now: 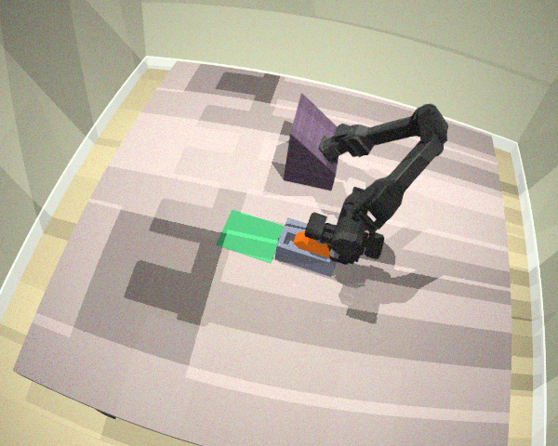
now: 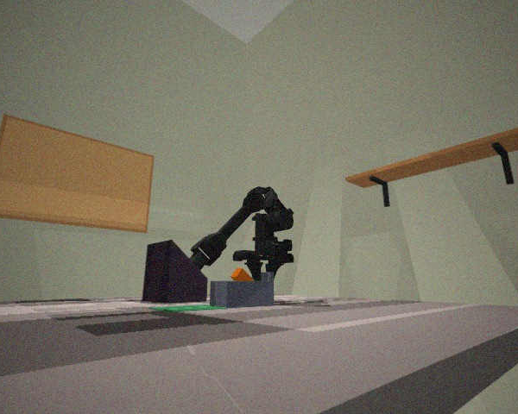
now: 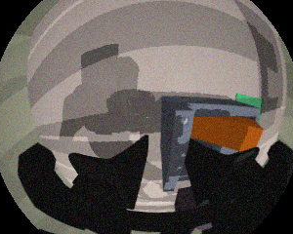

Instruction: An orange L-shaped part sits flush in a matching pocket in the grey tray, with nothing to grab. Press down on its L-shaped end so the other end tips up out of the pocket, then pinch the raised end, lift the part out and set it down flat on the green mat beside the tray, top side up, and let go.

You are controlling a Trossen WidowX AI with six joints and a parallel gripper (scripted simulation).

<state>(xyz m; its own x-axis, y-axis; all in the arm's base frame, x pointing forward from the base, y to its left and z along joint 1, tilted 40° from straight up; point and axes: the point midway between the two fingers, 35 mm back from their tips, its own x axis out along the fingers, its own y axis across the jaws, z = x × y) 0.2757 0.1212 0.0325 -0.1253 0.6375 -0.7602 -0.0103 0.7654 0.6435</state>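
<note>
Right now my gripper tip is 5 cm to the left of the orange L-shaped part and 1 cm above it. Round my gripper tip: green mat 23 cm to the right, 6 cm below.
</note>
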